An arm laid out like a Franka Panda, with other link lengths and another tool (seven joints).
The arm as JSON. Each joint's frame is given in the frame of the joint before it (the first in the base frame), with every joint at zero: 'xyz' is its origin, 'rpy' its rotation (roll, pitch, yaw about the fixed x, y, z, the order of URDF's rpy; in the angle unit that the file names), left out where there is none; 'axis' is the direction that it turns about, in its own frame. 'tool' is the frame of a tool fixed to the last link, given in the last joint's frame.
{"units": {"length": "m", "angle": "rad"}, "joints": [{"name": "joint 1", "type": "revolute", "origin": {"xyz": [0.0, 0.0, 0.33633]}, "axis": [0.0, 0.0, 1.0]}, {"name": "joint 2", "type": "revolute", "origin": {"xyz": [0.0, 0.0, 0.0], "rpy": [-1.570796, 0.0, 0.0]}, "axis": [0.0, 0.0, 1.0]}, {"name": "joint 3", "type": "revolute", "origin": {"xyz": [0.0, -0.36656, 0.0], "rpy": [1.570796, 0.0, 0.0]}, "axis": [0.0, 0.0, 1.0]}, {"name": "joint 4", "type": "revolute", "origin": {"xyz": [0.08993, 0.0, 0.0], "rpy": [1.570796, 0.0, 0.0]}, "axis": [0.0, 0.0, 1.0]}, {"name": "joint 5", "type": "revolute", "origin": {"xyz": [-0.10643, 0.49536, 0.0], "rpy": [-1.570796, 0.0, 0.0]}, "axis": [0.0, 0.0, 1.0]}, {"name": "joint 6", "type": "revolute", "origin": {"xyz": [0.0, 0.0, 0.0], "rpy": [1.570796, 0.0, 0.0]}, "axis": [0.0, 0.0, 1.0]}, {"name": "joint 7", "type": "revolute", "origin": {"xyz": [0.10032, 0.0, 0.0], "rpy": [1.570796, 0.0, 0.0]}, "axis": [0.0, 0.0, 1.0]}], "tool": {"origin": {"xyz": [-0.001, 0.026, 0.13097], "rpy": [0.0, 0.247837, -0.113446]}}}
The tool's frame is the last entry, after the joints.
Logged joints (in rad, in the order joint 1, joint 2, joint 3, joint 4, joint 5, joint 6, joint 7), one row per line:
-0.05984, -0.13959, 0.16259, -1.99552, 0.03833, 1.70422, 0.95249
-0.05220, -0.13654, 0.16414, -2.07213, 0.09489, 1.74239, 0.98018
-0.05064, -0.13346, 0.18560, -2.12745, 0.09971, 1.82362, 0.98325
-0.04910, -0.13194, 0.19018, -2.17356, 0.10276, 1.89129, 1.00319
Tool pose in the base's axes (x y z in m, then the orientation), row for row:
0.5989, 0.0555, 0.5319, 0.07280, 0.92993, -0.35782, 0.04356
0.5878, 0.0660, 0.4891, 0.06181, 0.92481, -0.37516, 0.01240
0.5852, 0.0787, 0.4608, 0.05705, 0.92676, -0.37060, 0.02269
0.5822, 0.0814, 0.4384, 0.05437, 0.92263, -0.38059, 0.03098
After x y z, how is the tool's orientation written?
As a quaternion, w x y z.
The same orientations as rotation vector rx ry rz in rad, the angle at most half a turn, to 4 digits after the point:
2.7934, -1.0748, 0.1308
2.7963, -1.1344, 0.0375
2.8103, -1.1238, 0.0688
2.8023, -1.1560, 0.0941

